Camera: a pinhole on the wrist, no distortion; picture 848 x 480 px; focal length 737.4 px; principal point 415.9 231.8 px. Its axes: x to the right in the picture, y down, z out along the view. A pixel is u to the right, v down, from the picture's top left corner.
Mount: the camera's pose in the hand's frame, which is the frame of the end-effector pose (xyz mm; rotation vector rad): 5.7 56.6 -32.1 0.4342 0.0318 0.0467
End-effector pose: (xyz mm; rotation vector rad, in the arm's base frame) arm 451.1 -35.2 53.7 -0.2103 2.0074 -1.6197
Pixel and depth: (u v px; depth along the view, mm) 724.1 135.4 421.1
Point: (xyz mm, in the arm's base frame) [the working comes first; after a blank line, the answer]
In the camera's frame: 176.0 -55.1 421.1

410.7 -443.2 101.6
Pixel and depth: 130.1 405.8 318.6
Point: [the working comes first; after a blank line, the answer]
In the camera's frame: -123.5 75.2 318.6

684.0 -240.4 65.4
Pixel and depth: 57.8 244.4 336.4
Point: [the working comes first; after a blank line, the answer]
In the camera's frame: -163.4 5.7 336.4

693.0 -232.7 146.5
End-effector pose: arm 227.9 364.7 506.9 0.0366 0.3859 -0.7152
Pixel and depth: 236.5 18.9 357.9
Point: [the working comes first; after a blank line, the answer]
In the camera's frame: -87.1 -103.3 357.9

144.3 218.1 780.9
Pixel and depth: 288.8 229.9 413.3
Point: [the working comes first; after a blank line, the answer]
In the camera's frame: -71.2 -1.1 413.3

230.3 247.2 855.4
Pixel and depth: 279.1 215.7 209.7
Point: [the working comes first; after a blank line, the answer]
In the camera's frame: -38.9 -4.6 209.7

239.0 326.0 665.1
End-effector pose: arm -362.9 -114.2 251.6 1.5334 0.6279 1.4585
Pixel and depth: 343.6 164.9 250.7
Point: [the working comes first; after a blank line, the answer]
In the camera's frame: -24.6 -22.7 250.7

-170.2 -136.1 206.1
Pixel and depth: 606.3 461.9 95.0
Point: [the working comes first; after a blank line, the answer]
In the camera's frame: 24.5 29.6 95.0

-303.4 -124.3 313.4
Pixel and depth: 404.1 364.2 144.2
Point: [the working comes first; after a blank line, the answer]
In the camera's frame: -2.3 25.9 144.2

-260.4 -144.6 283.6
